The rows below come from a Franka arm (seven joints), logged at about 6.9 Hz.
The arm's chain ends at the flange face. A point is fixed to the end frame.
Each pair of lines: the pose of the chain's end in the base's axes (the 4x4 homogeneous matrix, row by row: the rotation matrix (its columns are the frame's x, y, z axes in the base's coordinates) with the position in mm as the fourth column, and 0 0 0 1 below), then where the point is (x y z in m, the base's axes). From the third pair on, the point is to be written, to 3 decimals.
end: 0.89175, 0.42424, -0.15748, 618.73; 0.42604, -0.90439, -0.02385, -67.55; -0.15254, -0.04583, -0.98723, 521.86; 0, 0, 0, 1
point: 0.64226 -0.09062 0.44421
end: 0.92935, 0.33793, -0.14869, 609.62; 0.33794, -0.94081, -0.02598, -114.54; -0.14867, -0.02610, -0.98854, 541.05; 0, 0, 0, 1
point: 0.63169 -0.14104 0.46408
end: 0.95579, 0.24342, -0.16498, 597.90; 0.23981, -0.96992, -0.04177, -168.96; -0.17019, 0.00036, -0.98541, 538.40; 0, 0, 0, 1
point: 0.616 -0.200 0.462
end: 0.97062, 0.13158, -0.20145, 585.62; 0.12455, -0.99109, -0.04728, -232.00; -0.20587, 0.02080, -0.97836, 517.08; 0, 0, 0, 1
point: 0.598 -0.267 0.441
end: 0.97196, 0.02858, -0.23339, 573.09; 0.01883, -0.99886, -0.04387, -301.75; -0.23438, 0.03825, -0.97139, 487.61; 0, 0, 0, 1
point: 0.579 -0.339 0.412
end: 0.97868, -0.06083, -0.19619, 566.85; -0.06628, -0.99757, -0.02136, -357.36; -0.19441, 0.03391, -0.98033, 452.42; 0, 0, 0, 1
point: 0.573 -0.395 0.377
